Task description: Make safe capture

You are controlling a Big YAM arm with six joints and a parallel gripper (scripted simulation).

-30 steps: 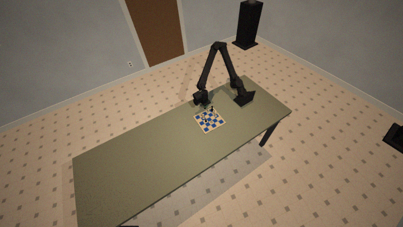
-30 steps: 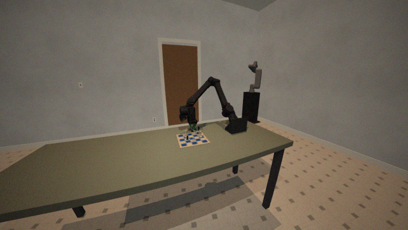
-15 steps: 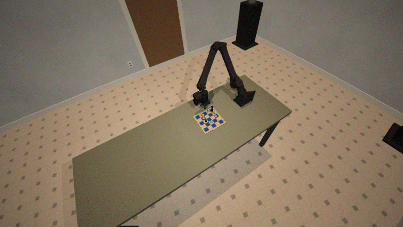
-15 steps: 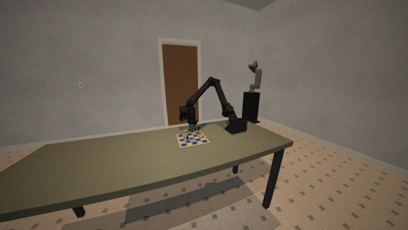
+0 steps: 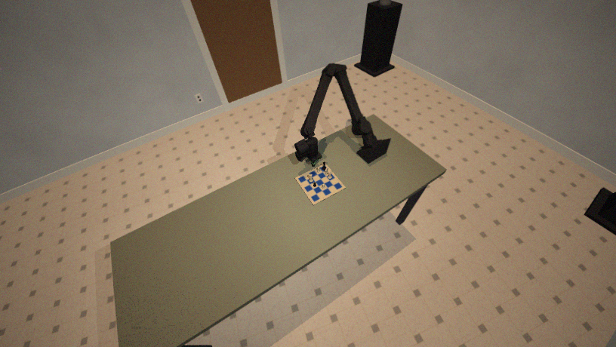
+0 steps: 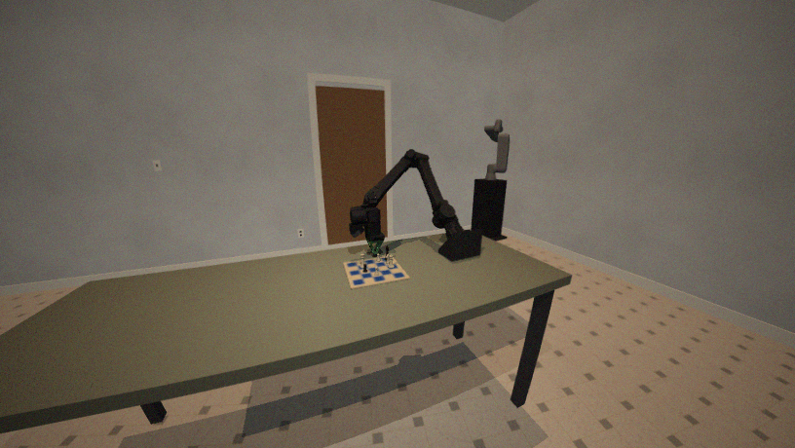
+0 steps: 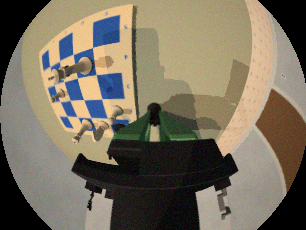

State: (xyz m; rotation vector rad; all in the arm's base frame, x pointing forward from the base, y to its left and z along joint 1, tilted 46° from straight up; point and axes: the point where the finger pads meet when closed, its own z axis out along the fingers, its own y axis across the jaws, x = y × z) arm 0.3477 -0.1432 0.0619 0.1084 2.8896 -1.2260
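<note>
The white chess piece lies 80 mm ahead of my hand, 90 mm to the left of it and 20 mm above it. From my hand the other things lie so: blue-and-cream chessboard 50 mm ahead, 130 mm to the left, 20 mm below.
</note>
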